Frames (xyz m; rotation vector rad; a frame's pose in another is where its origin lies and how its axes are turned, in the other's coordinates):
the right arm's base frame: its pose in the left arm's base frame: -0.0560 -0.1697 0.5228 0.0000 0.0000 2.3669
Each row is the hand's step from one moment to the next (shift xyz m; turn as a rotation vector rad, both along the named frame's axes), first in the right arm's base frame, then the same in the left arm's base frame.
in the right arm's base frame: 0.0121 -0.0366 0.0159 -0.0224 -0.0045 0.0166
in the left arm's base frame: 0.0170 0.0346 0.0159 0.0192 -0.0125 0.0166
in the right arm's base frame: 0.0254 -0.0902 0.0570 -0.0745 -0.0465 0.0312
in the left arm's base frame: 0.0449 0.0822 0.0570 0.0858 -0.0189 0.0312
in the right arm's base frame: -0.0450 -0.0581 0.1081 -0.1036 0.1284 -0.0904
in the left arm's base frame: 0.0728 0.0100 0.1081 -0.0158 -0.1642 -0.0904
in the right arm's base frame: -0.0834 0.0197 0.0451 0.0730 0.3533 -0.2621
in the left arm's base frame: 0.0458 -0.0724 0.0451 -0.2993 -0.2014 -0.2621
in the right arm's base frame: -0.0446 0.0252 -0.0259 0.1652 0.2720 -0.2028
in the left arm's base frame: 0.0142 -0.0492 -0.0259 -0.3083 -0.0788 -0.2028
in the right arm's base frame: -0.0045 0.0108 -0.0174 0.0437 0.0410 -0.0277
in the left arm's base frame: -0.0043 -0.0109 -0.0174 -0.0599 0.0013 -0.0277
